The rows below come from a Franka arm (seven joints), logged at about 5 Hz.
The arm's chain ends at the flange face. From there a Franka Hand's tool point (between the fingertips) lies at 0.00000 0.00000 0.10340 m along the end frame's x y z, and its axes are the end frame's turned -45 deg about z.
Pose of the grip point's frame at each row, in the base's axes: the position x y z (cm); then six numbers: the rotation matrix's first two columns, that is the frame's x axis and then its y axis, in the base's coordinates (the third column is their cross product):
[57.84 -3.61 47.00 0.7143 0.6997 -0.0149 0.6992 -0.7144 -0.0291]
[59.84 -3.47 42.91 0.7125 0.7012 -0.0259 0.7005 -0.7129 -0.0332]
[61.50 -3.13 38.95 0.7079 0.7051 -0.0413 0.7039 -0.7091 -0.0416]
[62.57 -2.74 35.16 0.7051 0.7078 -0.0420 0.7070 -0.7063 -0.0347]
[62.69 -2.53 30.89 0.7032 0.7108 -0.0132 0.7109 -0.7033 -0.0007]
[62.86 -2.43 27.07 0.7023 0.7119 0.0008 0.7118 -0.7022 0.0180]
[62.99 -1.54 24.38 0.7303 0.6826 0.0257 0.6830 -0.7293 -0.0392]
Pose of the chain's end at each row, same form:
[58.16 -3.72 57.34 0.9995 -0.0104 -0.0311 -0.0107 -0.9999 -0.0100]
[60.27 -3.53 53.24 0.9991 -0.0083 -0.0418 -0.0085 -0.9999 -0.0052]
[62.11 -3.13 49.27 0.9983 -0.0028 -0.0586 -0.0028 -1.0000 -0.0002]
[63.13 -2.69 45.48 0.9985 0.0011 -0.0542 0.0013 -0.9999 0.0052]
[62.79 -2.44 41.23 0.9999 0.0053 -0.0098 0.0054 -0.9999 0.0088]
[62.72 -2.31 37.41 0.9999 0.0069 0.0133 0.0067 -0.9999 0.0122]
[63.07 -2.02 34.71 0.9994 -0.0330 -0.0095 -0.0334 -0.9984 -0.0459]

